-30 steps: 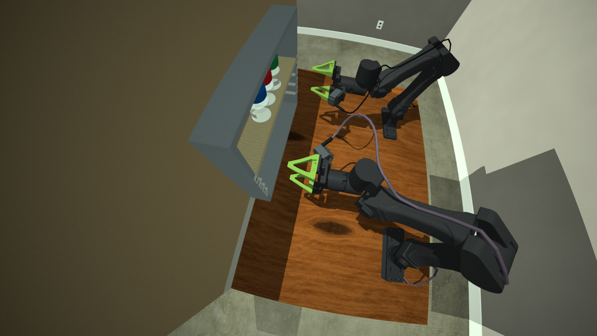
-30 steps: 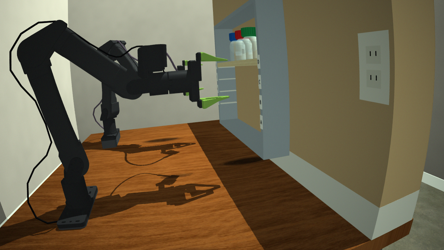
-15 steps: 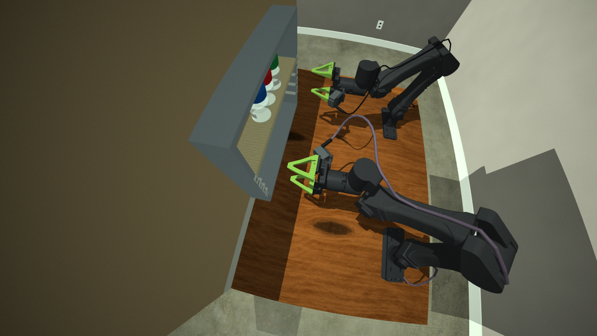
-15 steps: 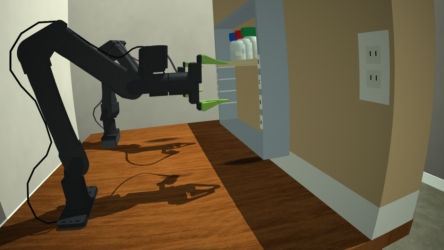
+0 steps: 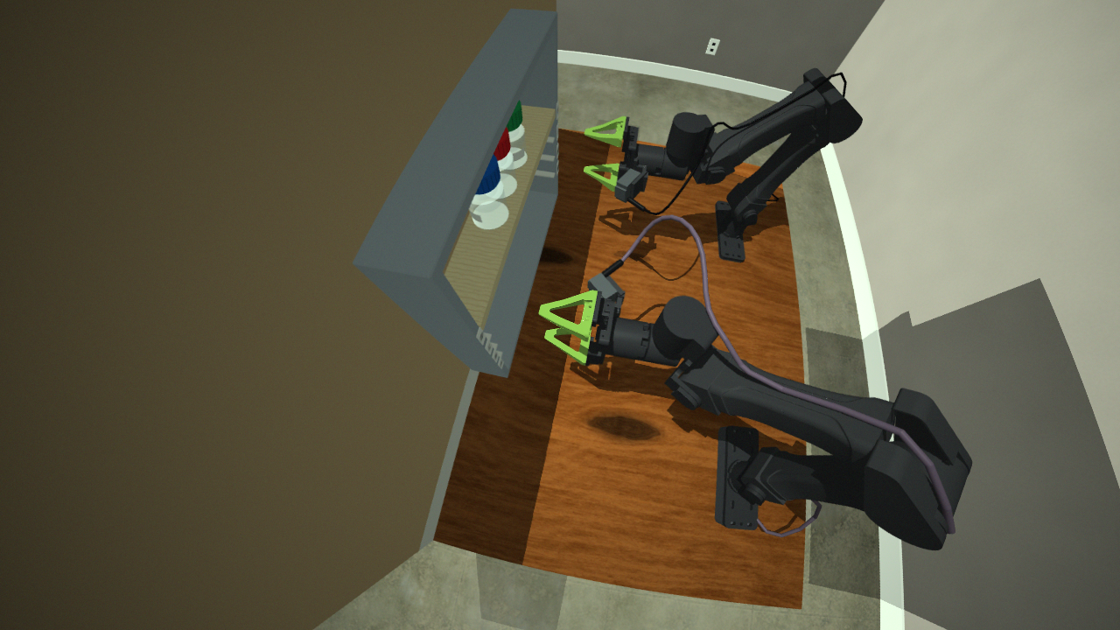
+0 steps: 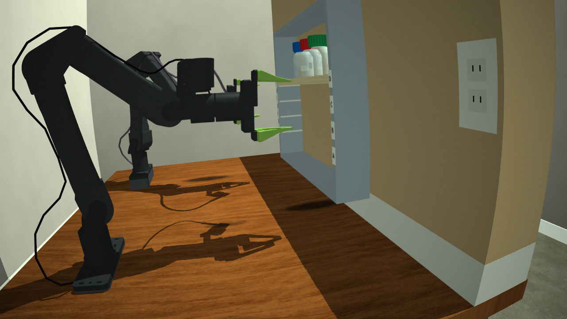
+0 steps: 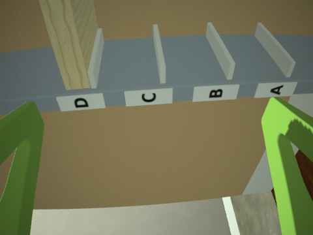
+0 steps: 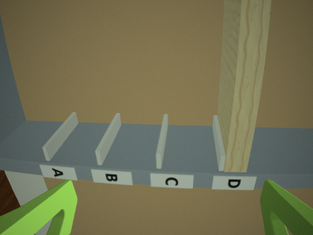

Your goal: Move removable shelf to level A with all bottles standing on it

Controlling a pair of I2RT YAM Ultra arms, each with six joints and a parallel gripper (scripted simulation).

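Now: the green-capped bottle 12 cm ahead of my right hand, 11 cm to the left of it and 11 cm above it. From my right hand the other things lie so: red-capped bottle 13 cm ahead, 18 cm to the left, 11 cm above; wooden shelf 12 cm ahead, 18 cm to the left, 5 cm above; grey wall rack 12 cm ahead, 18 cm to the left, 1 cm above.
Right now the blue-capped bottle is 110 mm ahead of my left hand, 130 mm to the right of it and 110 mm above it. The rest, counted from my left hand: red-capped bottle 120 mm ahead, 200 mm to the right, 110 mm above; then wooden shelf 110 mm ahead, 190 mm to the right, 50 mm above; then grey wall rack 110 mm ahead, 190 mm to the right, 10 mm above.
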